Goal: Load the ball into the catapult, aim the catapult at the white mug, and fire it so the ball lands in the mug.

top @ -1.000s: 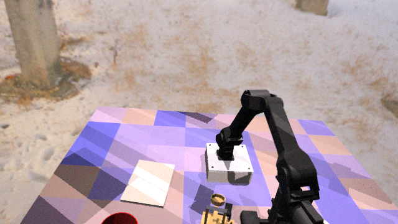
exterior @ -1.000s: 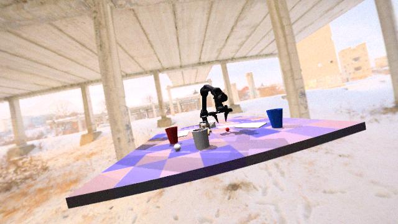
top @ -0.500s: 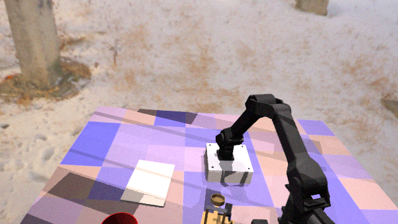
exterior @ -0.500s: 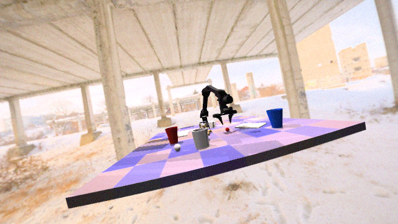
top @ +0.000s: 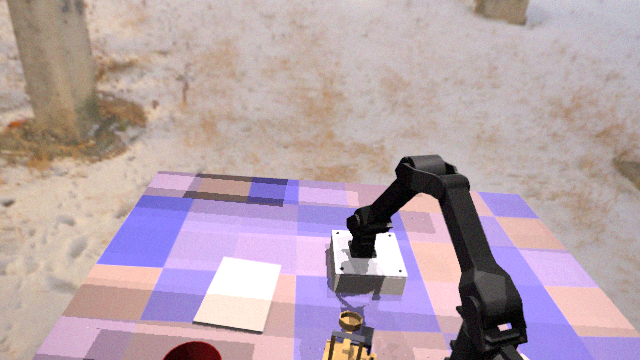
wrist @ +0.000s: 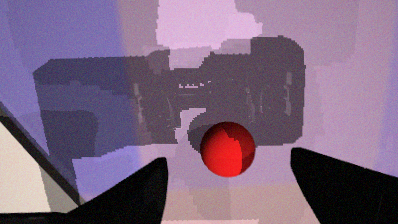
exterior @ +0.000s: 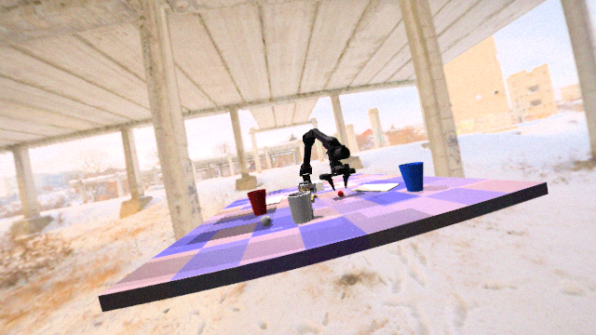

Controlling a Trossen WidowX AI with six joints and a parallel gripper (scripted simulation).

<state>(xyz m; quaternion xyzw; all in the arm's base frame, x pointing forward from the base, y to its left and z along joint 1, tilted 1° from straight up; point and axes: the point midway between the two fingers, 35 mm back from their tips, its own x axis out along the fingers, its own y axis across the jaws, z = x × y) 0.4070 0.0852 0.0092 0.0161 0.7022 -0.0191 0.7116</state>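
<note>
Right now my gripper tip is 20 mm above the red ball. From my gripper tip the other things lie so: tan wooden catapult 140 mm to the right, 120 mm behind, 10 mm above; blue cup 270 mm to the left, 200 mm ahead, 10 mm below; white mug 250 mm to the right, 210 mm ahead, 10 mm below.
</note>
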